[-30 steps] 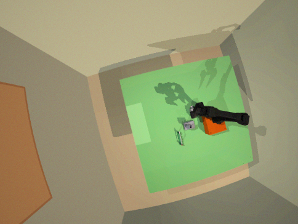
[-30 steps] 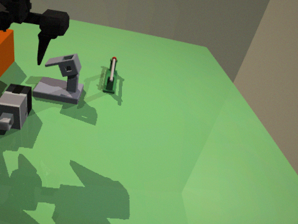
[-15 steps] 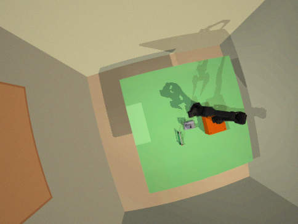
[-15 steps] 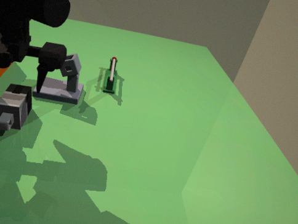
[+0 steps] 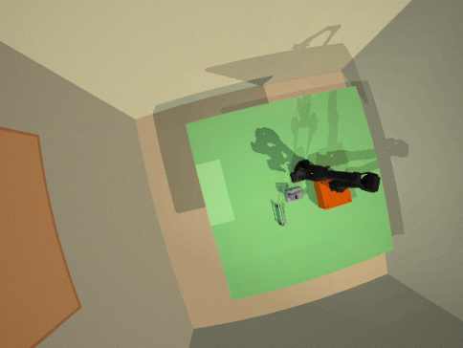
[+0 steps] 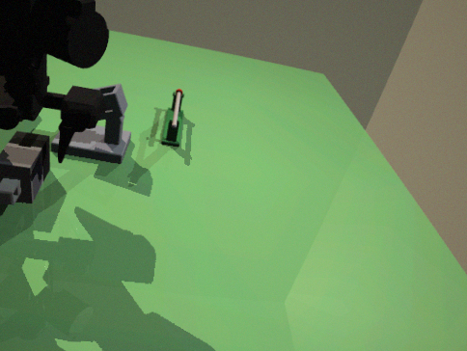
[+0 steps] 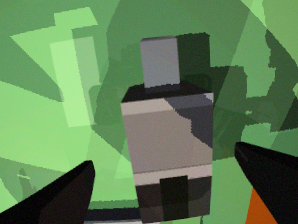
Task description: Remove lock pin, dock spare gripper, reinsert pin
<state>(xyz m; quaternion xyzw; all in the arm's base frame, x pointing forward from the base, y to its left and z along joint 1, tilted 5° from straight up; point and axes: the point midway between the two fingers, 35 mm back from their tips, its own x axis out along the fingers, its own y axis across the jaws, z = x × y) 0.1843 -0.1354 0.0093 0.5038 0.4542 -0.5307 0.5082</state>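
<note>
Now: gripper tip 10 mm to the left of the spare gripper and 20 mm above it. From my gripper tip the other things lie so: green rest (210 mm ahead, 220 mm to the left, 20 mm below); grey mount (80 mm ahead, 120 mm to the left, 10 mm above).
</note>
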